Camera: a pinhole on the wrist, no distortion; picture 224 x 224 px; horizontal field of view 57.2 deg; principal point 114.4 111.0 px. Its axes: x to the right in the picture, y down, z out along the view. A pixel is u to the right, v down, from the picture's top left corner.
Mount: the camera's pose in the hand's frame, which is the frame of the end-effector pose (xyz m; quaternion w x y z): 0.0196 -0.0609 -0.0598 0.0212 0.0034 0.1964 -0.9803
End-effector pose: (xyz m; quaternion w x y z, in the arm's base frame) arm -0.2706 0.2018 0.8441 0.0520 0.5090 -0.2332 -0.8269
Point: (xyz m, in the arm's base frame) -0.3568 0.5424 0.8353
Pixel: 171.2 186.7
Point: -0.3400 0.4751 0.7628
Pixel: 126.1 211.5
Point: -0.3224 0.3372 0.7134
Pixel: 15.2 208.5
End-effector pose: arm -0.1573 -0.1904 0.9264 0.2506 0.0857 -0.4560 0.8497
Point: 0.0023 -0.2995 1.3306
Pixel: 137.1 158.6
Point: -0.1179 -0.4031 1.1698
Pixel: 133.1 49.1
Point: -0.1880 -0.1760 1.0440
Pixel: 12.7 61.2
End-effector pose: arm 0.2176 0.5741 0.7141 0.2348 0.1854 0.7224 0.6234
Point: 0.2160 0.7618 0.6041
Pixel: 17.2 49.0
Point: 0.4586 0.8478 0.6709
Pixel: outside the picture
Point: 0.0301 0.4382 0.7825
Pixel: behind the camera
